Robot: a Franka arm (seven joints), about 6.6 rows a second.
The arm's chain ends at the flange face. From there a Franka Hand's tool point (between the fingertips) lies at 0.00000 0.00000 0.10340 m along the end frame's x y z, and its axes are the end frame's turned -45 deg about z.
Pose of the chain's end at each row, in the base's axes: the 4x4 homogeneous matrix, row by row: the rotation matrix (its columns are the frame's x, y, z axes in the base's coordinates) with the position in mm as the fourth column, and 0 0 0 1 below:
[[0.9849 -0.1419 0.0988 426.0], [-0.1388 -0.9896 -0.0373 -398.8], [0.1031 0.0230 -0.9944 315.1], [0 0 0 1]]
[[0.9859 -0.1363 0.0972 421.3], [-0.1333 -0.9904 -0.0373 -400.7], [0.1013 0.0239 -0.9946 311.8], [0 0 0 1]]
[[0.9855 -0.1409 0.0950 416.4], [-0.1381 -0.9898 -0.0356 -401.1], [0.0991 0.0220 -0.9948 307.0], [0 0 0 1]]
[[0.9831 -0.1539 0.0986 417.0], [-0.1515 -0.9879 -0.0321 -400.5], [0.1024 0.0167 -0.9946 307.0], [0 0 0 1]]
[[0.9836 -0.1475 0.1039 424.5], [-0.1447 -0.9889 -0.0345 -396.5], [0.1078 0.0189 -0.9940 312.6], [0 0 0 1]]
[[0.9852 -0.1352 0.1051 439.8], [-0.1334 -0.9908 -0.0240 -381.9], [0.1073 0.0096 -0.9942 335.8], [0 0 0 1]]
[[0.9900 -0.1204 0.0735 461.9], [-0.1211 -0.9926 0.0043 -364.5], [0.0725 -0.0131 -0.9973 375.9], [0 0 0 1]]
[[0.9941 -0.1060 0.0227 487.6], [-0.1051 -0.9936 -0.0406 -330.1], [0.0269 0.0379 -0.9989 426.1], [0 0 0 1]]
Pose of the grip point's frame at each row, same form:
[[0.7968 0.5961 0.0988 436.2], [0.6016 -0.7979 -0.0373 -402.7], [0.0566 0.0892 -0.9944 212.3], [0 0 0 1]]
[[0.7935 0.6008 0.0972 431.4], [0.6061 -0.7946 -0.0373 -404.6], [0.0547 0.0885 -0.9946 209.0], [0 0 0 1]]
[[0.7965 0.5972 0.0950 426.2], [0.6022 -0.7975 -0.0356 -404.8], [0.0545 0.0856 -0.9948 204.1], [0 0 0 1]]
[[0.8040 0.5863 0.0986 427.2], [0.5914 -0.8057 -0.0321 -403.8], [0.0606 0.0842 -0.9946 204.2], [0 0 0 1]]
[[0.7998 0.5912 0.1039 435.2], [0.5969 -0.8016 -0.0345 -400.1], [0.0629 0.0896 -0.9940 209.8], [0 0 0 1]]
[[0.7922 0.6010 0.1051 450.7], [0.6063 -0.7949 -0.0240 -384.4], [0.0691 0.0827 -0.9942 233.0], [0 0 0 1]]
[[0.7852 0.6149 0.0735 469.5], [0.6162 -0.7875 0.0043 -364.1], [0.0605 0.0420 -0.9973 272.8], [0 0 0 1]]
[[0.7779 0.6280 0.0227 489.9], [0.6283 -0.7769 -0.0406 -334.3], [-0.0078 0.0458 -0.9989 322.8], [0 0 0 1]]

